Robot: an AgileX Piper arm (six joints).
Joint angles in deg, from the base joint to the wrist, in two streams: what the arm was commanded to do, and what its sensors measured. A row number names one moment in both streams.
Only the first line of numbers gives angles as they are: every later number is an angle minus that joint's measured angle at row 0.
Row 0, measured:
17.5, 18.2, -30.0, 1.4, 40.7, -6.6
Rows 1 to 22, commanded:
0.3, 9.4, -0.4, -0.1, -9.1, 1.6
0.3, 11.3, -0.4, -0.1, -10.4, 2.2
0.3, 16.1, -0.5, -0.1, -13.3, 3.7
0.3, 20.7, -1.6, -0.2, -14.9, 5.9
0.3, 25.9, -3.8, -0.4, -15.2, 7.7
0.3, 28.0, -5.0, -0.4, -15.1, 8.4
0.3, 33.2, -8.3, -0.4, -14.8, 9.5
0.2, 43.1, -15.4, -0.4, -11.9, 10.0
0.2, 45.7, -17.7, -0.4, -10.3, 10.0
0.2, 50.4, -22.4, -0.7, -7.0, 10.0
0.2, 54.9, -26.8, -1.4, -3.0, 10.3
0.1, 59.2, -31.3, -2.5, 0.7, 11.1
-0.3, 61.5, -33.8, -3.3, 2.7, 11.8
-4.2, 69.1, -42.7, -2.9, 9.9, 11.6
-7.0, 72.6, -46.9, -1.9, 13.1, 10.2
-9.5, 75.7, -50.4, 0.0, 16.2, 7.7
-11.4, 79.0, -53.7, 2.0, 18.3, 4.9
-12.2, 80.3, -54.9, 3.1, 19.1, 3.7
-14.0, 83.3, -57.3, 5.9, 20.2, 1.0
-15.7, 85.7, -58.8, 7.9, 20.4, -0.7
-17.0, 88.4, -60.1, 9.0, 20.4, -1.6
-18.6, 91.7, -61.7, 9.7, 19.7, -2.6
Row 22, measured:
-17.6, 90.0, -60.8, 8.9, 19.5, -1.1
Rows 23 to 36, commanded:
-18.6, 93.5, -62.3, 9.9, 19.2, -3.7
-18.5, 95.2, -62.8, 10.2, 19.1, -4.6
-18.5, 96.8, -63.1, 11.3, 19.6, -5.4
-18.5, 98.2, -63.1, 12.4, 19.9, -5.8
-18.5, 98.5, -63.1, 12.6, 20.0, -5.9
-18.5, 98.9, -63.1, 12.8, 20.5, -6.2
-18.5, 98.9, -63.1, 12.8, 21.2, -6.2
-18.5, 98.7, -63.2, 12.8, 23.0, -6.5
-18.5, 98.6, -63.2, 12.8, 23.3, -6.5
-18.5, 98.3, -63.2, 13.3, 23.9, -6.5
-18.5, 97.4, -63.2, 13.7, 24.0, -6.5
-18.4, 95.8, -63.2, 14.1, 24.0, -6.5
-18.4, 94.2, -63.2, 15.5, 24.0, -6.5
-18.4, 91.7, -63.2, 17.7, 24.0, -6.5
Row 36, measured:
-18.5, 95.0, -63.0, 14.5, 23.5, -5.8
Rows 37 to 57, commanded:
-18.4, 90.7, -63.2, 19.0, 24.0, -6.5
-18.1, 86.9, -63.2, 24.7, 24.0, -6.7
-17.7, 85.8, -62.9, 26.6, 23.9, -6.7
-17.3, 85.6, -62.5, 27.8, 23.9, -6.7
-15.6, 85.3, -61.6, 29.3, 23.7, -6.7
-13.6, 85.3, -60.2, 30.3, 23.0, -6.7
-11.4, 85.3, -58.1, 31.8, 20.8, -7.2
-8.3, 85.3, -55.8, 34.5, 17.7, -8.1
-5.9, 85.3, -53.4, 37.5, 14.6, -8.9
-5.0, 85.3, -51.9, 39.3, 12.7, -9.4
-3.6, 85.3, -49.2, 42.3, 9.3, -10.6
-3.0, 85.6, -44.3, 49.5, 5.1, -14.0
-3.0, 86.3, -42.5, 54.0, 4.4, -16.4
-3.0, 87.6, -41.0, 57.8, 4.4, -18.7
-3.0, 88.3, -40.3, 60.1, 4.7, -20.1
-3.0, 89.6, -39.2, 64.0, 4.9, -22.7
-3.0, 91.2, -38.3, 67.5, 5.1, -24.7
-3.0, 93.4, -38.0, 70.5, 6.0, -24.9
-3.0, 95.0, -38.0, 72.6, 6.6, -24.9
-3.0, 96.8, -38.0, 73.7, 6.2, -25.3
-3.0, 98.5, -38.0, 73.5, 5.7, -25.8
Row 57, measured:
-2.9, 97.4, -38.1, 72.2, 5.4, -24.2
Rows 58 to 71, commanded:
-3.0, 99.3, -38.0, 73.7, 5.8, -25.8
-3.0, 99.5, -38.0, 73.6, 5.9, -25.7
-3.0, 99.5, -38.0, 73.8, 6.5, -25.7
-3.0, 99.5, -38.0, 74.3, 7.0, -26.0
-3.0, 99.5, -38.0, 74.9, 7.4, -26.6
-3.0, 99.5, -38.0, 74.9, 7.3, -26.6
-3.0, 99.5, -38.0, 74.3, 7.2, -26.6
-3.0, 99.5, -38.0, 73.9, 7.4, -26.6
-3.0, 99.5, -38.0, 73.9, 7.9, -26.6
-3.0, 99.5, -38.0, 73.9, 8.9, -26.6
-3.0, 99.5, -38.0, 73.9, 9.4, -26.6
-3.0, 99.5, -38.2, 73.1, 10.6, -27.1
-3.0, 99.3, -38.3, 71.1, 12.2, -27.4
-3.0, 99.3, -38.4, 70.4, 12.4, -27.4
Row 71, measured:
-2.9, 99.5, -38.1, 71.6, 11.0, -26.3
